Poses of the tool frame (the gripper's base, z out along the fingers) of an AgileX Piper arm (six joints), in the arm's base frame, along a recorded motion.
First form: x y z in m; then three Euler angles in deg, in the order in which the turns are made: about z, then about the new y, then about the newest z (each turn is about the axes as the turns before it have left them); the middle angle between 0 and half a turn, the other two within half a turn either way.
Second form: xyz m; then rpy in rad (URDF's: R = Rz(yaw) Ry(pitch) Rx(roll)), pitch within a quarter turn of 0, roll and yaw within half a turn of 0. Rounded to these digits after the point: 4 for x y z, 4 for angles.
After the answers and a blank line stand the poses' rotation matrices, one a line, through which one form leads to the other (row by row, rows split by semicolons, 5 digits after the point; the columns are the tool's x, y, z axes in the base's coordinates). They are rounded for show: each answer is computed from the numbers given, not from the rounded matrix.
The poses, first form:
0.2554 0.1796 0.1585 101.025 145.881 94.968
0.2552 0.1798 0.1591 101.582 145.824 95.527
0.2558 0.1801 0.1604 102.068 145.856 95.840
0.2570 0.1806 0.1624 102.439 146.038 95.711
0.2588 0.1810 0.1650 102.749 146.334 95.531
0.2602 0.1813 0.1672 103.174 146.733 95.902
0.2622 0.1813 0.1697 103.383 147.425 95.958
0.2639 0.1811 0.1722 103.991 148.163 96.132
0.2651 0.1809 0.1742 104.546 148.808 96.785
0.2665 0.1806 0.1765 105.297 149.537 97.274
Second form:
0.2554 0.1796 0.1585 2.5479 -0.0486 -3.0210
0.2552 0.1798 0.1591 2.5473 -0.0541 -3.0193
0.2558 0.1801 0.1604 2.5481 -0.0571 -3.0154
0.2570 0.1806 0.1624 2.5511 -0.0556 -3.0072
0.2588 0.1810 0.1650 2.5562 -0.0535 -2.9995
0.2602 0.1813 0.1672 2.5634 -0.0564 -2.9979
0.2622 0.1813 0.1697 2.5755 -0.0559 -2.9957
0.2639 0.1811 0.1722 2.5885 -0.0564 -2.9884
0.2651 0.1809 0.1742 2.6003 -0.0612 -2.9891
0.2665 0.1806 0.1765 2.6134 -0.0642 -2.9842

-0.99157 -0.07272 -0.10727; -0.12015 0.82610 0.55056; 0.04857 0.55881 -0.82787
-0.99108 -0.07097 -0.11278; -0.12178 0.82604 0.55030; 0.05410 0.55913 -0.82732
-0.99043 -0.07263 -0.11735; -0.12564 0.82641 0.54887; 0.05711 0.55836 -0.82763
-0.98946 -0.08059 -0.12033; -0.13373 0.82735 0.54553; 0.05559 0.55587 -0.82941
-0.98851 -0.08881 -0.12233; -0.14141 0.82925 0.54068; 0.05343 0.55177 -0.83228
-0.98812 -0.08943 -0.12502; -0.14299 0.83324 0.53411; 0.05641 0.54563 -0.83612
-0.98784 -0.09301 -0.12462; -0.14511 0.83940 0.52378; 0.05589 0.53549 -0.84269
-0.98672 -0.10057 -0.12753; -0.15233 0.84546 0.51186; 0.05635 0.52449 -0.84955
-0.98655 -0.09899 -0.13008; -0.15157 0.85189 0.50131; 0.06119 0.51428 -0.85544
-0.98560 -0.10344 -0.13375; -0.15643 0.85813 0.48902; 0.06419 0.50290 -0.86196

